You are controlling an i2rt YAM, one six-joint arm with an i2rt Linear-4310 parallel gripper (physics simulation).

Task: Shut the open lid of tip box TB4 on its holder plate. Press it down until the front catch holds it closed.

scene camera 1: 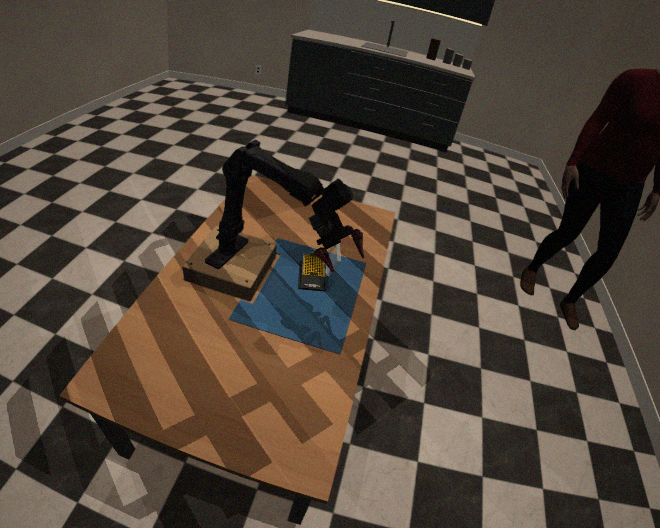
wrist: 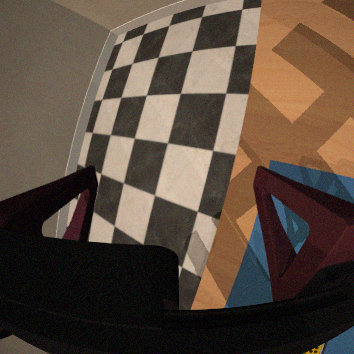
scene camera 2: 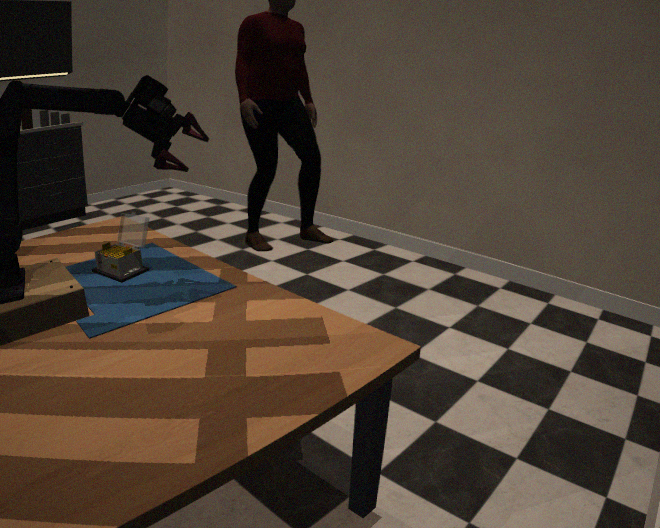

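Seen in the pictures: gripper, fingertip midpoint: [scene camera 1: 348,265] [wrist: 175,174] [scene camera 2: 198,154]; arm's base, origin of the base link: [scene camera 1: 227,251] [scene camera 2: 11,286].
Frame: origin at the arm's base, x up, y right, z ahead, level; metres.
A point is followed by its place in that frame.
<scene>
Tip box TB4 [scene camera 1: 313,270] [scene camera 2: 119,263] @[x -0.024, y -0.066, z 0.300 m], a small grey box with a yellow tip rack on top, sits on its dark holder plate [scene camera 2: 124,278] @[x -0.063, y -0.051, z 0.306 m] on the blue mat. Its clear lid [scene camera 1: 337,254] @[x 0.074, y -0.148, z 0.387 m] [scene camera 2: 133,231] @[x 0.027, y -0.171, z 0.370 m] stands open, roughly upright, at the box's far side in the second scene view. A corner of the yellow rack [wrist: 314,349] @[x -0.013, y -0.100, z 0.294 m] shows at the bottom edge of the wrist view. My gripper [scene camera 1: 347,264] @[x 0.253, y 0.093, z 0.496 m] [scene camera 2: 198,154] @[x 0.253, y 0.093, z 0.496 m] [wrist: 175,174] @[x 0.253, y 0.093, z 0.496 m] is open and empty, with dark red fingers wide apart. It hangs well above the box and lid. The front catch is too small to make out.
The blue mat [scene camera 1: 297,313] @[x -0.070, y 0.066, z 0.353 m] [scene camera 2: 181,290] @[x -0.070, y 0.095, z 0.427 m] lies on the wooden table [scene camera 1: 220,385] @[x -0.073, y 0.450, z 0.295 m] [scene camera 2: 286,374] @[x -0.073, y 0.533, z 0.468 m]. The arm stands on a wooden block [scene camera 1: 220,280] @[x -0.011, y 0.133, z 0.067 m] [scene camera 2: 44,308] @[x -0.021, y 0.131, z 0.080 m] beside the mat. A person [scene camera 1: 611,143] [scene camera 2: 275,82] stands on the floor beyond the table.
</scene>
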